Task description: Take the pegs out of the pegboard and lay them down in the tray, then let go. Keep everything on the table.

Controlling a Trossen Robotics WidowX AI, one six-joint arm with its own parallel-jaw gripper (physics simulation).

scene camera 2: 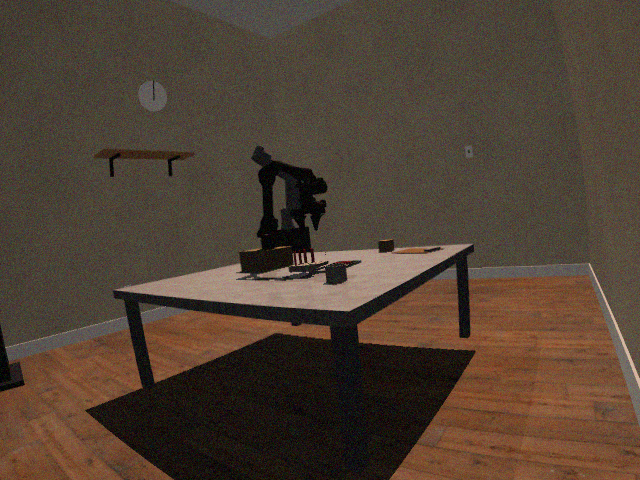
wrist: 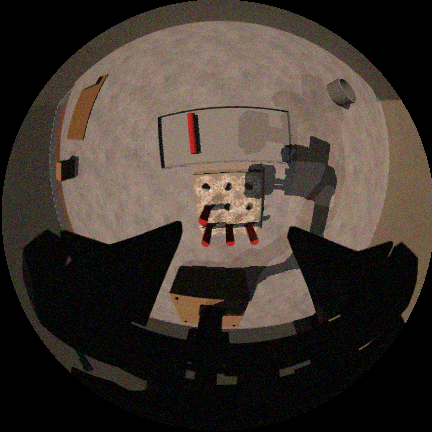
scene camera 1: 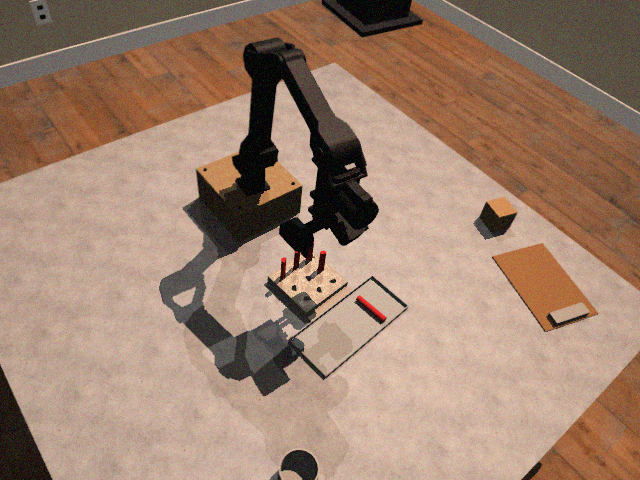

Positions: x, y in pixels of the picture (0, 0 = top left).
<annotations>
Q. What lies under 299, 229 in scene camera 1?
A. My gripper.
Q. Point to a flat brown board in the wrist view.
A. At 79, 118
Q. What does the flat brown board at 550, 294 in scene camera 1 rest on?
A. The table.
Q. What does my gripper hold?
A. Nothing.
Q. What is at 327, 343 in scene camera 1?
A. A grey tray.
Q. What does the small wooden cube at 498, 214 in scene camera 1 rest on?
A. The table.
</annotations>
